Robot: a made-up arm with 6 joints.
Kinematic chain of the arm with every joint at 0, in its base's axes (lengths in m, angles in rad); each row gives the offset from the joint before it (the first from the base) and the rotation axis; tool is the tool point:
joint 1: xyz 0 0 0.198 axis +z
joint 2: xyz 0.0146 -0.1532 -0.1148 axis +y
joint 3: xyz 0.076 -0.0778 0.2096 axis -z
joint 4: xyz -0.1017 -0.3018 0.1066 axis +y
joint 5: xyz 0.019 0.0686 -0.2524 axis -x
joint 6: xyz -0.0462 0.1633 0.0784 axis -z
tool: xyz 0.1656 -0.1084 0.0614
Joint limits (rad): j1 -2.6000..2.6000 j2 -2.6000..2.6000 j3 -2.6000..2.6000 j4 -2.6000..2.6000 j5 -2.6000..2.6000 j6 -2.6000..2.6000
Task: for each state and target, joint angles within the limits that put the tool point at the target. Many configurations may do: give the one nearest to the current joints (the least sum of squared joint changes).
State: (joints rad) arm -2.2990 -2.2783 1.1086 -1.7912 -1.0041 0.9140
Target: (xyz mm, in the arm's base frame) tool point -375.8 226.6 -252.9
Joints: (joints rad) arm -2.1487 -2.3854 1.2050 -1.5339 -0.8881 1.1854
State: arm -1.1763 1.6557 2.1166 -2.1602 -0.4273 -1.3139
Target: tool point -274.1 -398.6 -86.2
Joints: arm -1.7634 1.5565 2.2010 -2.0272 -0.1733 -1.4927
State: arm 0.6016 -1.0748 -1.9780 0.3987 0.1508 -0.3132
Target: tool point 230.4 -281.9 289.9
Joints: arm 0.5922 -1.0562 -1.8511 0.9990 0.4299 -0.3205
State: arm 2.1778 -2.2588 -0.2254 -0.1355 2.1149 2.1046
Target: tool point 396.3 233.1 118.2
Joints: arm 1.8258 -2.2951 -0.3748 -0.2685 2.1455 2.0452
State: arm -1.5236 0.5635 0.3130 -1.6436 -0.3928 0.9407
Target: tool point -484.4 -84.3 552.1
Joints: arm -1.5316 0.3669 0.6009 -2.1226 -0.6495 0.4498
